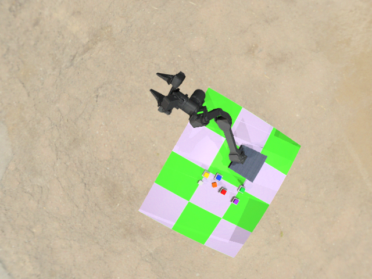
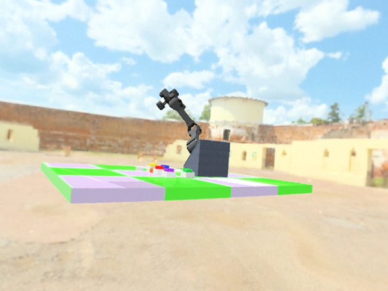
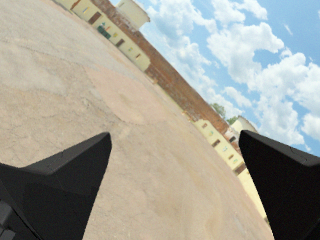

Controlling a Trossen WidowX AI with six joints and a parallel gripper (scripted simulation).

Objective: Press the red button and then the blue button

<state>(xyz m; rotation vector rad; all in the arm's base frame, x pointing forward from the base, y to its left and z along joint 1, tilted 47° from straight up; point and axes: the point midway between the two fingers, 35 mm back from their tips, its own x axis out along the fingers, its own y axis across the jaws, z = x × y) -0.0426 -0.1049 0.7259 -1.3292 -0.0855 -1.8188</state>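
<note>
My gripper tip is now 33 cm short of the red button, 67 cm to the right of it and 47 cm above it. The rest, counted from my gripper tip: blue button: 25 cm ahead, 58 cm to the left, 47 cm below; then yellow button: 28 cm ahead, 49 cm to the left, 47 cm below; then grey block: 35 cm ahead, 49 cm to the left, 49 cm below.
</note>
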